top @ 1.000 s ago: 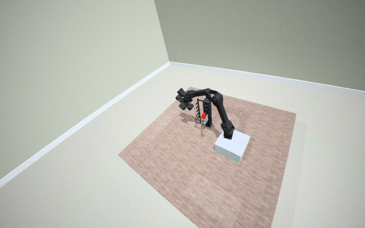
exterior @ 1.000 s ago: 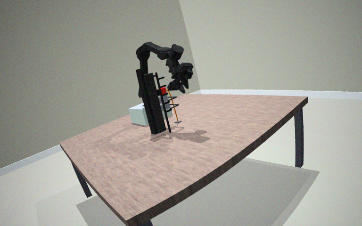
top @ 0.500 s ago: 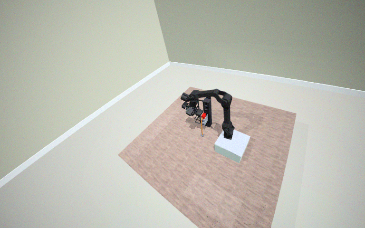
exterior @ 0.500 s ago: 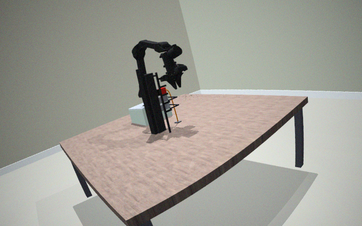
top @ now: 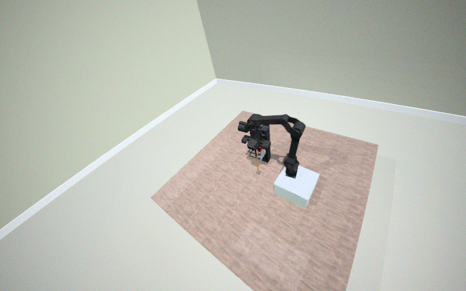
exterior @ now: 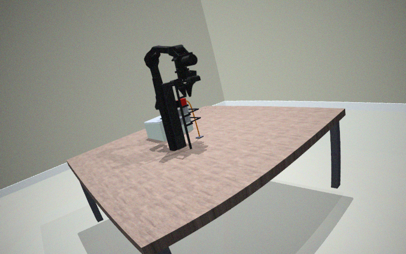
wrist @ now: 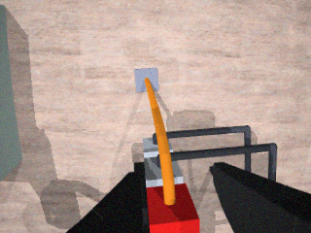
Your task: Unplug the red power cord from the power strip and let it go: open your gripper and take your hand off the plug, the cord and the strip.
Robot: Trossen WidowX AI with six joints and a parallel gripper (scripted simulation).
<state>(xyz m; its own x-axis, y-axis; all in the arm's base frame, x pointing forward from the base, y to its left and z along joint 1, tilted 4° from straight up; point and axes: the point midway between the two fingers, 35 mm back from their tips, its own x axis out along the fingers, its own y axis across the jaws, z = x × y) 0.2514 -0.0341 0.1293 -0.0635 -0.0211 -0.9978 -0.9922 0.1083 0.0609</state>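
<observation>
Right now my gripper tip is 10 mm past the red plug, 70 mm to the left of it and 10 mm above it. The rest, counted from my gripper tip: grey anchor (20 mm to the left, 220 mm below).
</observation>
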